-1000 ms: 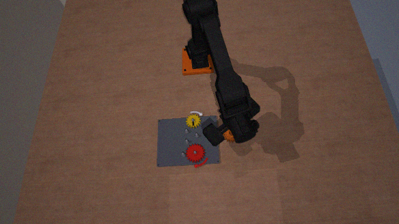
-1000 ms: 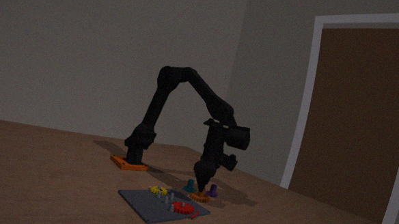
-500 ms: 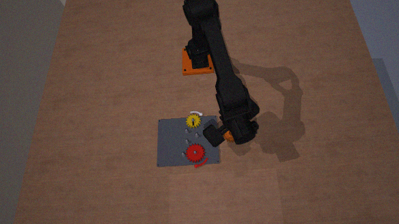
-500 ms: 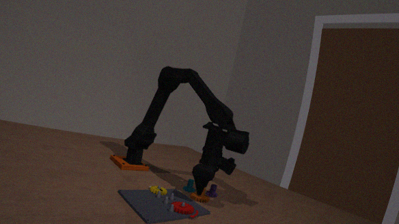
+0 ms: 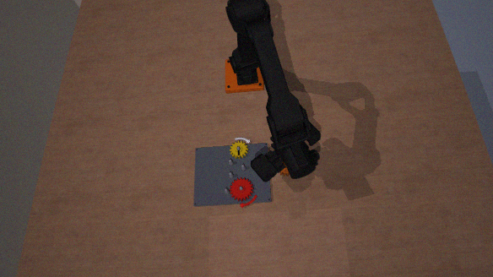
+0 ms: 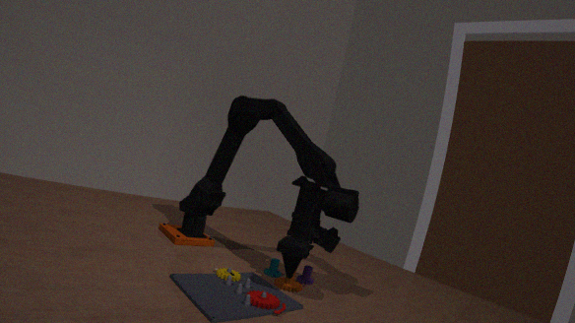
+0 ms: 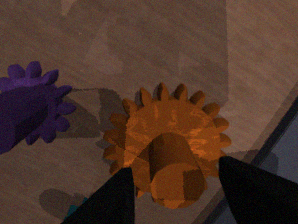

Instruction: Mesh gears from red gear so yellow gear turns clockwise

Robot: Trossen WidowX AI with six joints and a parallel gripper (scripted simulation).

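My gripper tip is 6 cm past the yellow striped gear, 13 cm to the left of it and 1 cm above it. Round my gripper tip: orange gear (1 cm below); then teal gear (7 cm behind, 1 cm to the left, 1 cm below); then purple gear (1 cm behind, 7 cm to the left, 1 cm below).
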